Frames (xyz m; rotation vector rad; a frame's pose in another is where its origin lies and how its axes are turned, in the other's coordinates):
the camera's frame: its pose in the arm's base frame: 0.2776 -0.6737 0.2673 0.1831 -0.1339 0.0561
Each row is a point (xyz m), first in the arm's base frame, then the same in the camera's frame.
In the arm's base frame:
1: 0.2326 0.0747 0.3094
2: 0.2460 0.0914 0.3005
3: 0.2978 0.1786 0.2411
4: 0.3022 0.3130 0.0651
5: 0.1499 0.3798 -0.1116
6: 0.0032 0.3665 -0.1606
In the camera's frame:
1: -0.0063 0.7453 -0.0918
2: 0.0065 0.7592 -0.1053
3: 0.0534 0.8307 -0.1859
4: 0.0393 0.9311 -0.3829
5: -0.1329 0.9756 -0.5480
6: -0.2854 0.9638 -0.5746

